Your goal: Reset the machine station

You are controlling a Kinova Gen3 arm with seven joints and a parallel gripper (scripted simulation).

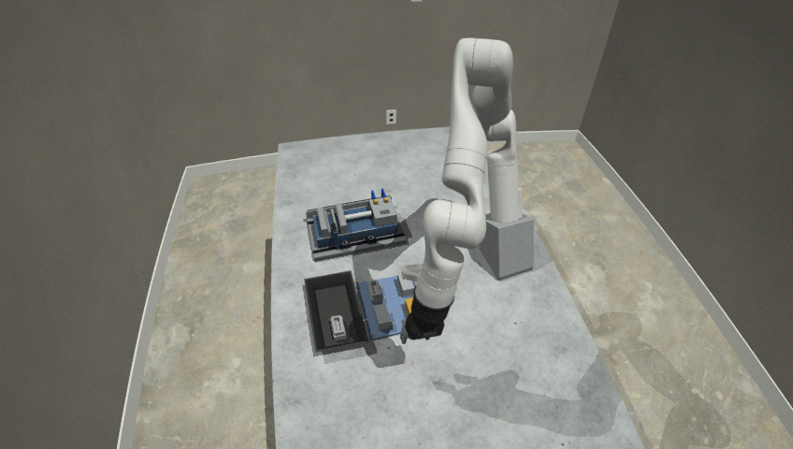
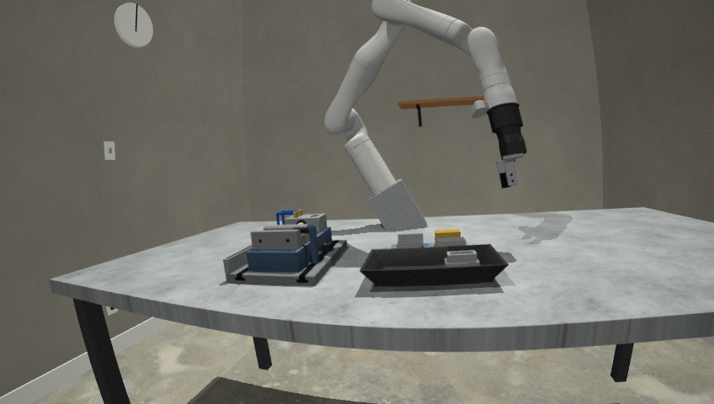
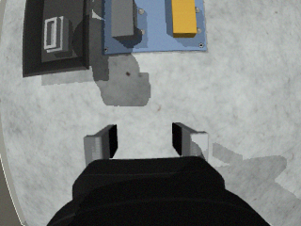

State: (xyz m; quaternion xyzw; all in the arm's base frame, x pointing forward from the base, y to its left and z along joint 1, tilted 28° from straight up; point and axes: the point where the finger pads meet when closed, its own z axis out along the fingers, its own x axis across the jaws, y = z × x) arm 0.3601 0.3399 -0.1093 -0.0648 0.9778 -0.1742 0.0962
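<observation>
Right now my hand is 14 cm to the left of the yellow brass blank, 14 cm above it and 3 cm past it. The rest, counted from my hand: vise (48 cm to the right, 12 cm below, 9 cm ahead).
</observation>
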